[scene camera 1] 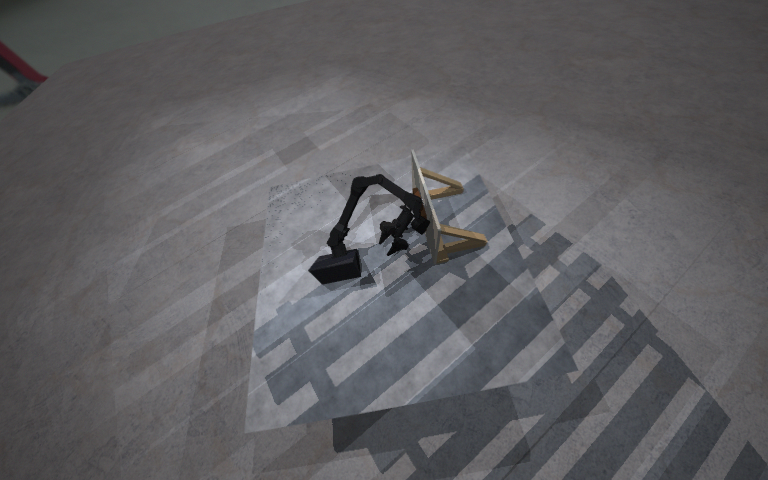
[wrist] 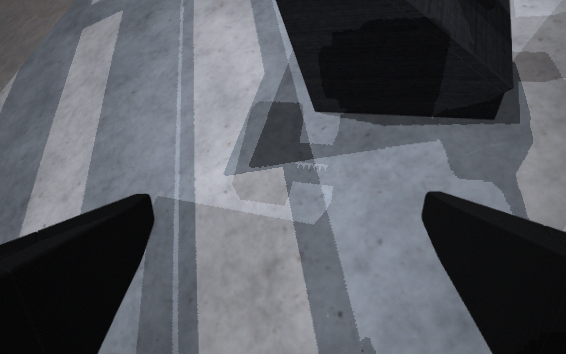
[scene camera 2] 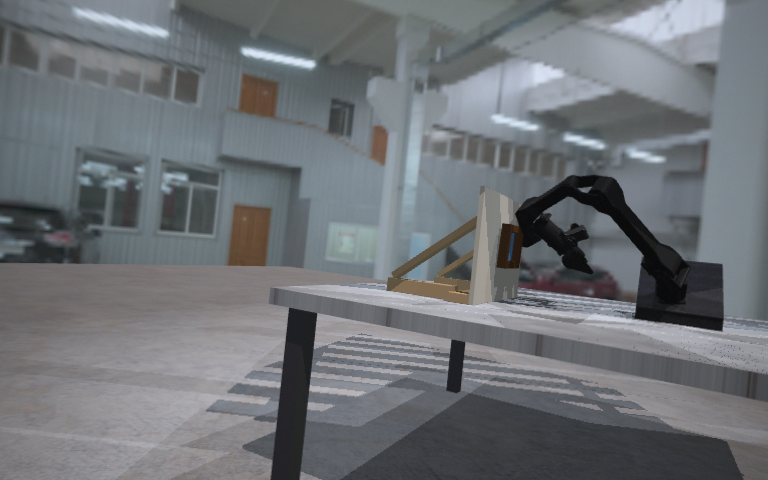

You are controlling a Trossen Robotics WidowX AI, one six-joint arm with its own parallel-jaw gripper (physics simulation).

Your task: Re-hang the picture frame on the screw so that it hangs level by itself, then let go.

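Seen in the pictures: gripper, fingertip midpoint: [scene camera 1: 383, 249] [wrist: 289, 206] [scene camera 2: 589, 268]; arm's base, origin of the base link: [scene camera 1: 339, 255] [scene camera 2: 670, 294].
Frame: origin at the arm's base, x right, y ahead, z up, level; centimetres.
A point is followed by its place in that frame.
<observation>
The brown picture frame [scene camera 1: 416, 195] @[x -9.9, y 42.8, z 14.6 cm] [scene camera 2: 502, 249] @[x -14.1, y 44.0, z 7.5 cm], with a blue picture, is against the arm's side of the upright pale board [scene camera 1: 433, 244] @[x 12.6, y 42.6, z 6.4 cm] [scene camera 2: 481, 254] @[x -27.6, y 47.1, z 5.5 cm]. It looks roughly upright in the second scene view, but the steep side angle does not show whether it is level. The arm's wrist partly covers it in the first scene view. The screw cannot be made out. My gripper [scene camera 1: 386, 246] @[x 6.8, y 20.9, z 4.8 cm] [scene camera 2: 587, 252] [wrist: 289, 206] @[x 6.8, y 20.9, z 4.8 cm] is open and empty. It hangs above the table, between the board and the arm base, pointing down and back away from the frame.
Wooden braces [scene camera 1: 465, 233] @[x 11.9, y 58.1, z 6.0 cm] [scene camera 2: 433, 249] @[x -24.9, y 60.9, z 5.5 cm] support the board from behind. The black arm base [scene camera 1: 336, 267] @[x 10.0, y -1.0, z 7.7 cm] [scene camera 2: 679, 297] @[x -2.7, y -1.6, z -0.4 cm] [wrist: 400, 65] @[x 3.6, y 7.7, z -2.3 cm] stands on the table [scene camera 1: 407, 367] @[x 54.7, y 16.0, z -7.6 cm] [scene camera 2: 566, 339] @[x -62.7, y 24.0, z -7.7 cm], across from the board. The arm's wrist is bent close to the board's front face.
</observation>
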